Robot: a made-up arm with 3 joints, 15 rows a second.
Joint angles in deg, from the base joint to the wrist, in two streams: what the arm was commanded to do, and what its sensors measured. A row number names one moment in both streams.
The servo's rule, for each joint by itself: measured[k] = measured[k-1] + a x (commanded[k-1-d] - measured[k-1]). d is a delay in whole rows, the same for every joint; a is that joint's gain. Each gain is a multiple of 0.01, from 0.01 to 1. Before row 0 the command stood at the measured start. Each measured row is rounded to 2 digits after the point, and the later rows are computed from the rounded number. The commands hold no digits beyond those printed.
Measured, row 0: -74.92, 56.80, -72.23
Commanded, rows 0 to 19: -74.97, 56.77, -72.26; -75.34, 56.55, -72.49; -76.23, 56.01, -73.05; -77.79, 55.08, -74.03; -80.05, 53.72, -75.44; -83.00, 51.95, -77.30; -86.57, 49.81, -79.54; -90.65, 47.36, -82.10; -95.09, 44.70, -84.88; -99.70, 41.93, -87.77; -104.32, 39.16, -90.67; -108.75, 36.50, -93.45; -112.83, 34.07, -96.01; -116.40, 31.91, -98.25; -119.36, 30.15, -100.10; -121.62, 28.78, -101.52; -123.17, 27.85, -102.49; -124.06, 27.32, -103.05; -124.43, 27.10, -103.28; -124.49, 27.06, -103.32
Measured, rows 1 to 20: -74.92, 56.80, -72.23; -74.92, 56.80, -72.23; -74.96, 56.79, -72.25; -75.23, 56.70, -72.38; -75.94, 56.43, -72.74; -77.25, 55.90, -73.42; -79.24, 55.05, -74.49; -81.91, 53.84, -75.98; -85.22, 52.27, -77.87; -89.08, 50.36, -80.11; -93.35, 48.15, -82.64; -97.86, 45.72, -85.36; -102.45, 43.16, -88.17; -106.92, 40.56, -90.97; -111.12, 38.03, -93.64; -114.87, 35.64, -96.08; -118.06, 33.50, -98.21; -120.59, 31.66, -99.96; -122.42, 30.17, -101.30; -123.58, 29.06, -102.23
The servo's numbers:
d 2
a 0.71 0.39 0.53

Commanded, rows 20 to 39: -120.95, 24.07, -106.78; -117.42, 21.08, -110.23; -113.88, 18.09, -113.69; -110.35, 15.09, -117.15; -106.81, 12.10, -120.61; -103.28, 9.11, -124.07; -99.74, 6.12, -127.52; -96.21, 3.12, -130.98; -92.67, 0.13, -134.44; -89.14, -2.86, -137.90; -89.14, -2.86, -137.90; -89.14, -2.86, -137.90; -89.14, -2.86, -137.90; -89.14, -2.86, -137.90; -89.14, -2.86, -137.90; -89.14, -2.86, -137.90; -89.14, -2.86, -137.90; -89.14, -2.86, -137.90; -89.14, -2.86, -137.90; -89.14, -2.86, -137.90
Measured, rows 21 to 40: -124.18, 28.30, -102.79; -124.40, 27.82, -103.07; -121.95, 26.36, -105.04; -118.73, 24.30, -107.79; -115.29, 21.88, -110.92; -111.78, 19.23, -114.22; -108.25, 16.45, -117.61; -104.72, 13.59, -121.03; -101.18, 10.68, -124.47; -97.65, 7.73, -127.92; -94.11, 4.77, -131.38; -90.58, 1.79, -134.84; -89.56, -0.02, -136.46; -89.26, -1.13, -137.22; -89.17, -1.80, -137.58; -89.15, -2.21, -137.75; -89.14, -2.46, -137.83; -89.14, -2.62, -137.87; -89.14, -2.71, -137.89; -89.14, -2.77, -137.90
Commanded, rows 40 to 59: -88.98, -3.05, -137.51; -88.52, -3.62, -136.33; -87.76, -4.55, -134.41; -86.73, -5.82, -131.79; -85.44, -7.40, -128.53; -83.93, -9.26, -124.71; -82.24, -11.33, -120.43; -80.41, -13.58, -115.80; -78.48, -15.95, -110.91; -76.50, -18.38, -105.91; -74.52, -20.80, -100.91; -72.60, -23.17, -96.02; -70.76, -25.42, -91.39; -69.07, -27.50, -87.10; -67.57, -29.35, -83.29; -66.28, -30.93, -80.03; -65.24, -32.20, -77.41; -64.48, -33.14, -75.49; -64.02, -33.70, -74.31; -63.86, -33.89, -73.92
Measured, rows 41 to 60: -89.14, -2.81, -137.90; -89.14, -2.83, -137.90; -89.03, -2.92, -137.69; -88.67, -3.19, -136.97; -88.02, -3.72, -135.61; -87.10, -4.54, -133.59; -85.92, -5.66, -130.91; -84.51, -7.06, -127.62; -82.90, -8.73, -123.81; -81.13, -10.62, -119.56; -79.25, -12.70, -114.98; -77.30, -14.92, -110.17; -75.33, -17.21, -105.26; -73.39, -19.53, -100.36; -71.52, -21.83, -95.61; -69.78, -24.04, -91.10; -68.21, -26.11, -86.96; -66.84, -27.99, -83.29; -65.70, -29.63, -80.17; -64.83, -31.00, -77.69
